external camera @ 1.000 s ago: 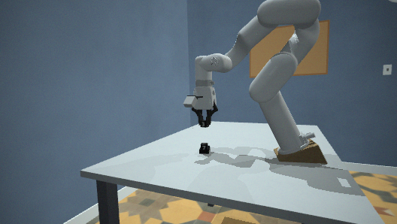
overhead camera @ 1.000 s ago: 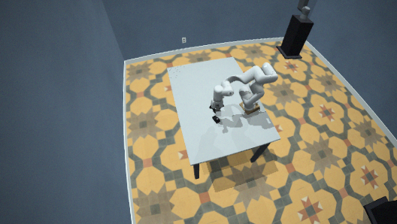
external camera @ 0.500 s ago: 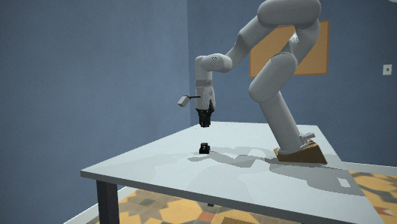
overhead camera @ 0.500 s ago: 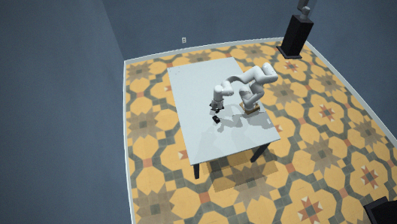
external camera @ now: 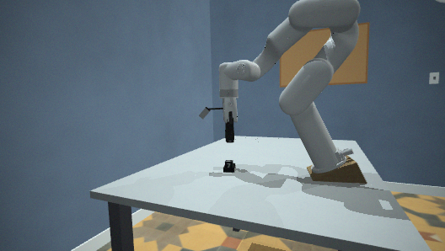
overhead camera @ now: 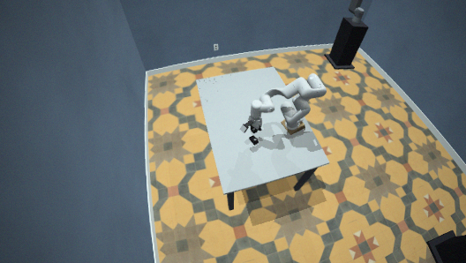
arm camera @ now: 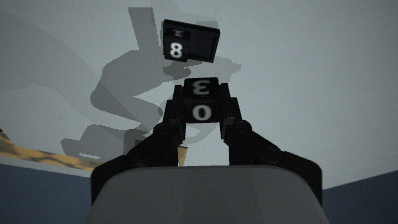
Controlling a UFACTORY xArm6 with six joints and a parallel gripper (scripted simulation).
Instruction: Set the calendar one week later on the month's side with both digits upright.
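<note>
Now: hand 13 cm above the black calendar tray, 2 cm to the right of it and 1 cm past it.
</note>
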